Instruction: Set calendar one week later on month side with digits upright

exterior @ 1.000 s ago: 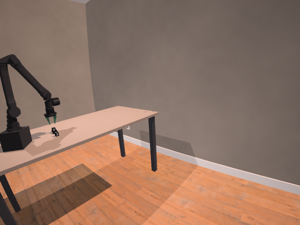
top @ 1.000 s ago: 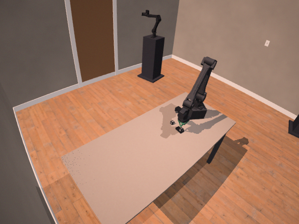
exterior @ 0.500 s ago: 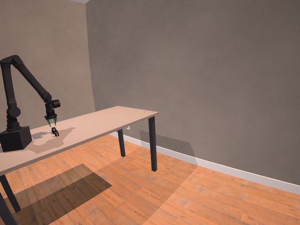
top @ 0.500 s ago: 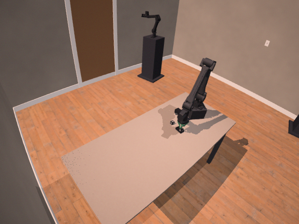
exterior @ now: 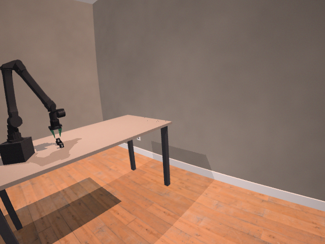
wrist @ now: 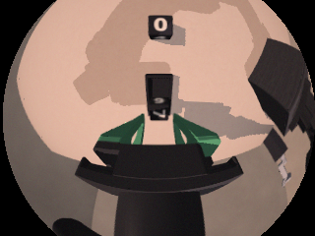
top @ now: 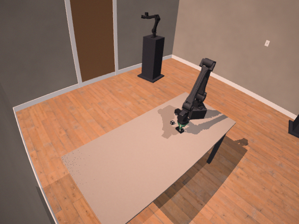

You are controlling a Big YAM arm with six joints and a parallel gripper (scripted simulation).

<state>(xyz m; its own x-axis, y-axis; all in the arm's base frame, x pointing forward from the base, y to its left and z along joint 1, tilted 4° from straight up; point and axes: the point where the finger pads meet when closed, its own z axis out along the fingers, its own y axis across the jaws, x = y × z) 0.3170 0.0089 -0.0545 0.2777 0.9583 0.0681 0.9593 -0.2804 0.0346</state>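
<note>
Now: the dark calendar tray 5 cm below my hand, 2 cm to the right of it and 1 cm behind it.
</note>
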